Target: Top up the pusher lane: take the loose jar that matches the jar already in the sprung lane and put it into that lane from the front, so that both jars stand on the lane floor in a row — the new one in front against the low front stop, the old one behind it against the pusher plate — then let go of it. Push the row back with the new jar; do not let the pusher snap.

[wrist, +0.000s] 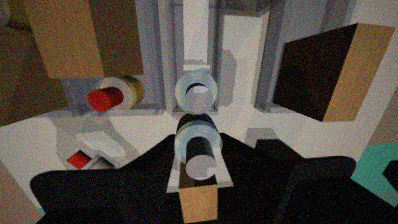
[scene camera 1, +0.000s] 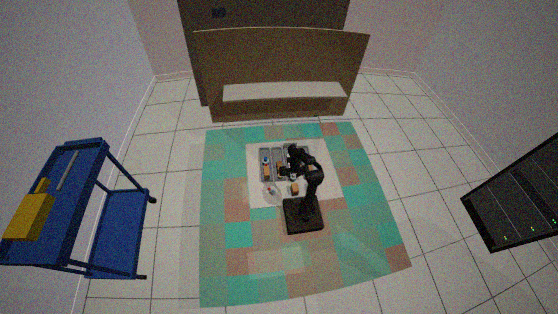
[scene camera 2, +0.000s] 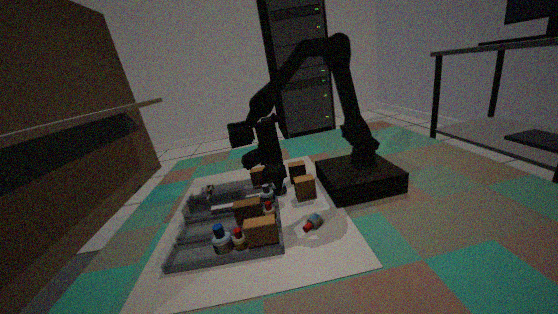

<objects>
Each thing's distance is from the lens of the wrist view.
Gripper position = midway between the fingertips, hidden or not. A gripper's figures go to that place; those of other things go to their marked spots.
gripper [wrist: 197, 137]: 11 cm
cardboard box [wrist: 326, 76]: 15 cm
</objects>
